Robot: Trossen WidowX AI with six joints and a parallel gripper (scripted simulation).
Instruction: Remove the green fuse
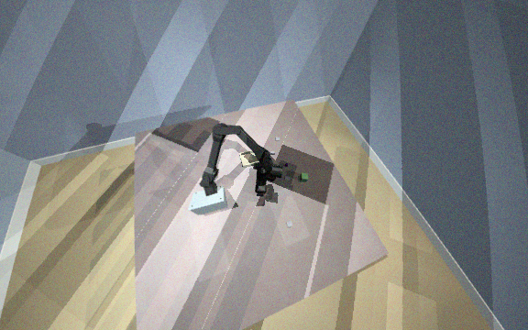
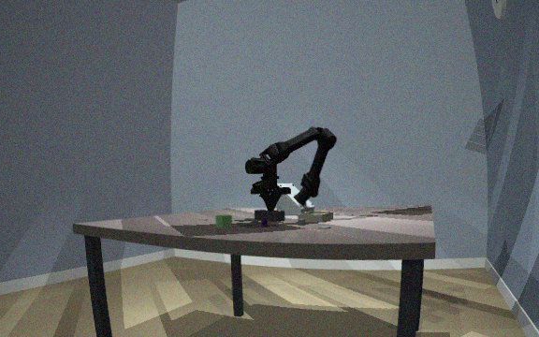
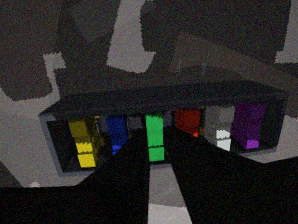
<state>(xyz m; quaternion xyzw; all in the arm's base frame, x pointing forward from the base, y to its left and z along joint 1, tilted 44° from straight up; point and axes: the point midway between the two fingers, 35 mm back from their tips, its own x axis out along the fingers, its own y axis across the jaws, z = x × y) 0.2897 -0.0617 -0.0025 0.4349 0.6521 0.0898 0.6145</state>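
My gripper tip is now 1 cm past the red fuse, 2 cm to the left of it and 1 cm above it. Round my gripper tip: white fuse 2 cm behind, 3 cm to the right, 1 cm below; then blue fuse 1 cm ahead, 2 cm to the left, 1 cm below; then green fuse 1 cm below.
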